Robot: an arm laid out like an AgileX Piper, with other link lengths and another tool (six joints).
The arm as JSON. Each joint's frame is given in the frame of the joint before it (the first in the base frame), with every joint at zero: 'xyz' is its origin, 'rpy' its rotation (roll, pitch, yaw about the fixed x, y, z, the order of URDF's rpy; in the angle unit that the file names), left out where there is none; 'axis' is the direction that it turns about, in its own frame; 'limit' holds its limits. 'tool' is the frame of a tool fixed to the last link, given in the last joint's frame.
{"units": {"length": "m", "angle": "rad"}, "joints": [
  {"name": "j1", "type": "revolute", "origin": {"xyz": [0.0, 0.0, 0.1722]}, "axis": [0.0, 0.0, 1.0], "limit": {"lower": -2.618, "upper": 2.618}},
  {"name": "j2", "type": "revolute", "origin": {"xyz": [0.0, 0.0, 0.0], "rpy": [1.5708, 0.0, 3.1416]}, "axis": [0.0, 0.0, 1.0], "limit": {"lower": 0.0, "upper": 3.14}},
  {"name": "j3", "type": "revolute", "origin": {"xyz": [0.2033, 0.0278, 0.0], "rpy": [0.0, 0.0, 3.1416]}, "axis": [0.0, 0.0, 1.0], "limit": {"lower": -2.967, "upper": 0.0}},
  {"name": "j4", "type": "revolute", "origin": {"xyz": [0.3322, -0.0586, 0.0], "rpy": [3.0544, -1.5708, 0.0]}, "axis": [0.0, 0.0, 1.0], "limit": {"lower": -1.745, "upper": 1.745}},
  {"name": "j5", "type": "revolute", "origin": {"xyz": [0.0, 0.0, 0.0], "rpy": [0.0, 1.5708, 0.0]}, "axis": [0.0, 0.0, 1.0], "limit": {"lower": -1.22, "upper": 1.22}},
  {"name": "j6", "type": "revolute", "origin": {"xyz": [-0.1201, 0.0, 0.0], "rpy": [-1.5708, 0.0, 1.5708]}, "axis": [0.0, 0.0, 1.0], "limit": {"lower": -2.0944, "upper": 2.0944}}
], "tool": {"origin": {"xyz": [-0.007, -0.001, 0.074], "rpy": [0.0, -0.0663, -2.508]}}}
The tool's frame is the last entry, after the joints.
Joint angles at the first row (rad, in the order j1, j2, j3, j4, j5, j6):
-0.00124, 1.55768, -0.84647, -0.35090, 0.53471, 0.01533
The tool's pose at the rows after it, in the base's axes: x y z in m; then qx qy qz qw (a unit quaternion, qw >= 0):
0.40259 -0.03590 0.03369 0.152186 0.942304 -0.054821 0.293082
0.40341 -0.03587 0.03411 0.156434 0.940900 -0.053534 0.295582
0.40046 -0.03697 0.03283 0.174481 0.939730 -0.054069 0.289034
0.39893 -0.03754 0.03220 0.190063 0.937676 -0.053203 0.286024
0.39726 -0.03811 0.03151 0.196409 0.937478 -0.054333 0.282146
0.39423 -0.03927 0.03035 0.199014 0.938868 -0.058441 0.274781
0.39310 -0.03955 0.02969 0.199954 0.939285 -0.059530 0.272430
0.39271 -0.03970 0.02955 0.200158 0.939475 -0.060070 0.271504
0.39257 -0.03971 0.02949 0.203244 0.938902 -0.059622 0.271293
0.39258 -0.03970 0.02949 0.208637 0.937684 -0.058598 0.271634
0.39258 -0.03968 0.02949 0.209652 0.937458 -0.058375 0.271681
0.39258 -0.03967 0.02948 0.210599 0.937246 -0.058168 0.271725
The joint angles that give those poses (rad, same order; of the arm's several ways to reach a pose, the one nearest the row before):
-0.00124, 1.55769, -0.84649, -0.39898, 0.46623, -0.00001
-0.00123, 1.55769, -0.84649, -0.40314, 0.46178, 0.01312
-0.00122, 1.55771, -0.84649, -0.40509, 0.47948, 0.04903
-0.00124, 1.55767, -0.84646, -0.40707, 0.48869, 0.08145
-0.00122, 1.55770, -0.84648, -0.40709, 0.49854, 0.09286
-0.00125, 1.55770, -0.84649, -0.40706, 0.51630, 0.09481
-0.00122, 1.55770, -0.84549, -0.40707, 0.52087, 0.09600
-0.00124, 1.55767, -0.84544, -0.40707, 0.52307, 0.09598
-0.00124, 1.55769, -0.84548, -0.40706, 0.52394, 0.10227
-0.00125, 1.55768, -0.84545, -0.40778, 0.52392, 0.11415
-0.00123, 1.55767, -0.84545, -0.40778, 0.52394, 0.11629
-0.00124, 1.55769, -0.84545, -0.40779, 0.52391, 0.11828

